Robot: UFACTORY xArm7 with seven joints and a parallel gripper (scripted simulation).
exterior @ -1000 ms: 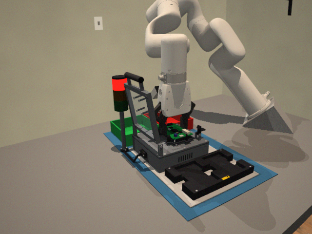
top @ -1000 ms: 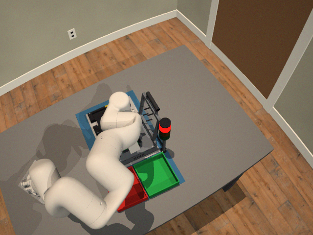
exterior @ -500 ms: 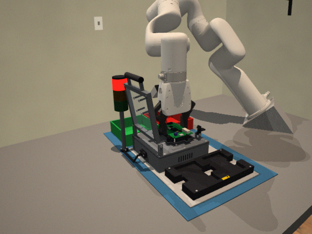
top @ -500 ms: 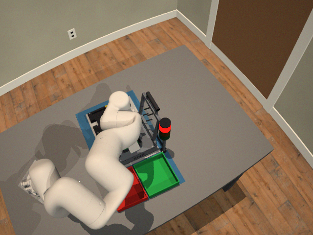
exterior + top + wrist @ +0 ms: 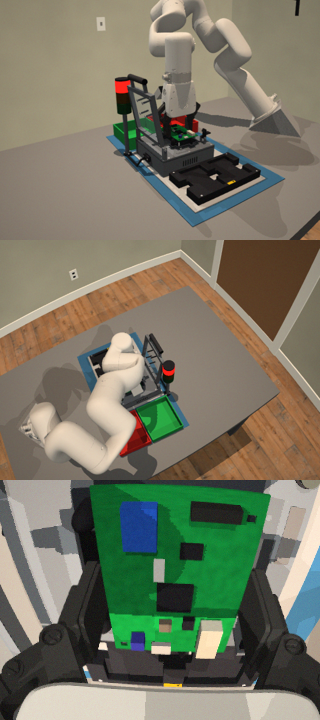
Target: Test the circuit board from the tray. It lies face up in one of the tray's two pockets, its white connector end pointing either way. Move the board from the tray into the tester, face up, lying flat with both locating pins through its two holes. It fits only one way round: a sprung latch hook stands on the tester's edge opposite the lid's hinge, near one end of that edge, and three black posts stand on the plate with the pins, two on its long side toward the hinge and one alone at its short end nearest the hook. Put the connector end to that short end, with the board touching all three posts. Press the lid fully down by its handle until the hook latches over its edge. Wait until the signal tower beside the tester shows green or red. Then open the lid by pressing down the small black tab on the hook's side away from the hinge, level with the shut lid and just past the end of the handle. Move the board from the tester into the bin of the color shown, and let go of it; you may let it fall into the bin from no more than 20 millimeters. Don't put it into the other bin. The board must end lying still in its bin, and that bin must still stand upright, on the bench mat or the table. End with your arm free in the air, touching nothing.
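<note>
Right now the tester plate is 1 cm ahead of my hand, 1 cm to the left of it and 3 cm below it. Round my hand: clear lid (12 cm ahead, 9 cm above); then green bin (4 cm ahead, 20 cm to the right, 8 cm below); then latch hook (6 cm behind, 6 cm to the left, 1 cm below).
</note>
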